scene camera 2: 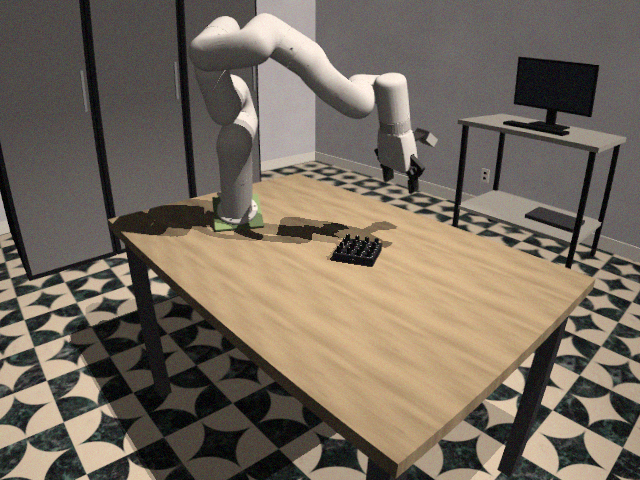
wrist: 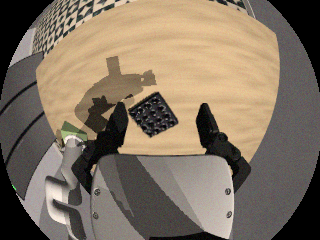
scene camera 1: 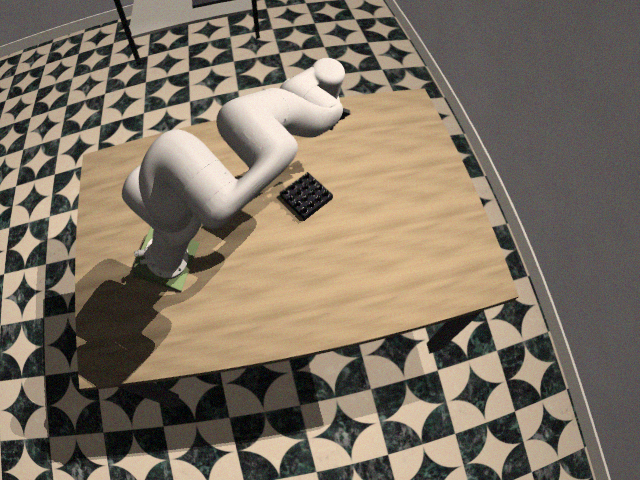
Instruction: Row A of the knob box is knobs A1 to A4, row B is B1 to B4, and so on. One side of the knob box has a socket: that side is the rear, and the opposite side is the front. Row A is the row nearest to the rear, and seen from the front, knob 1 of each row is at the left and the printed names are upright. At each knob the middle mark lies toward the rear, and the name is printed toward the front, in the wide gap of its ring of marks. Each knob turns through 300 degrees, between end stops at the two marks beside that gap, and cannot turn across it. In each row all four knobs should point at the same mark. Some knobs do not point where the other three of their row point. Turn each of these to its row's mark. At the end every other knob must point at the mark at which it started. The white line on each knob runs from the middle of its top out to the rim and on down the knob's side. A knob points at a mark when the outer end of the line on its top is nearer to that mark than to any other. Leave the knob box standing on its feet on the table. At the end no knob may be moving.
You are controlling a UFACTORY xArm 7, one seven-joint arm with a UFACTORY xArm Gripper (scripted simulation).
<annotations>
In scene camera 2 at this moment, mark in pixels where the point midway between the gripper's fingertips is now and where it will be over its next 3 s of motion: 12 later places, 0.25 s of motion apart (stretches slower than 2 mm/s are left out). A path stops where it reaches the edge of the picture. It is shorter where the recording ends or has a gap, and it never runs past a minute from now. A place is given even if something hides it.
The gripper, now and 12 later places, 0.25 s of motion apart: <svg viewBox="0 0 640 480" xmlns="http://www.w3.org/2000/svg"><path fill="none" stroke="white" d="M401 185L398 188L395 191L393 193L392 195L390 197L387 200L386 201L384 203L381 205L379 207L374 212L363 221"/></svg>
</annotations>
